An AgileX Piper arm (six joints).
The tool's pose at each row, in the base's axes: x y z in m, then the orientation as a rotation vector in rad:
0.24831, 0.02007, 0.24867, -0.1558, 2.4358, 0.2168
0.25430, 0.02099, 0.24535, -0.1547, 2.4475, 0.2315
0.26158, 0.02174, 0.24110, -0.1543, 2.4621, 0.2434
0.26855, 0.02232, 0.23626, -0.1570, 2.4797, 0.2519
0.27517, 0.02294, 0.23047, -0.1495, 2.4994, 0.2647
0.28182, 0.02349, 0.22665, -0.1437, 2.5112, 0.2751
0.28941, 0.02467, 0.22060, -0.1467, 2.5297, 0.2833
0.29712, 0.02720, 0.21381, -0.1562, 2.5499, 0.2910
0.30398, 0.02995, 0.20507, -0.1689, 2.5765, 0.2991
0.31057, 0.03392, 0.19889, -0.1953, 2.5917, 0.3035
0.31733, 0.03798, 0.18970, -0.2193, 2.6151, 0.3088
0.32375, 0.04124, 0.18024, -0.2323, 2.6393, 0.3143
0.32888, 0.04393, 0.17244, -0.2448, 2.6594, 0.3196
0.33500, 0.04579, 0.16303, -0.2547, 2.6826, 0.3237
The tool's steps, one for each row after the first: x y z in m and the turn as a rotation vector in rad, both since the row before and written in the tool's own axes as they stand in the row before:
-0.00249, -0.00049, 0.00643, -0.0101, 0.0118, 0.0060
-0.00296, -0.00104, 0.00786, -0.0082, 0.0147, 0.0051
-0.00247, -0.00128, 0.00804, -0.0064, 0.0180, 0.0023
-0.00176, -0.00137, 0.00853, -0.0069, 0.0190, 0.0109
-0.00312, -0.00117, 0.00693, -0.0057, 0.0114, 0.0080
-0.00270, -0.00109, 0.00933, -0.0059, 0.0190, 0.0021
-0.00262, 0.00002, 0.01025, -0.0069, 0.0215, -0.0024
-0.00107, -0.00003, 0.01140, -0.0076, 0.0283, -0.0036
-0.00258, 0.00156, 0.00940, -0.0080, 0.0188, -0.0154
-0.00139, 0.00097, 0.01199, -0.0079, 0.0267, -0.0122
-0.00122, 0.00011, 0.01183, -0.0059, 0.0260, -0.0042
-0.00112, 0.00006, 0.00965, -0.0057, 0.0219, -0.0045
-0.00137, -0.00131, 0.01122, -0.0044, 0.0245, -0.0023

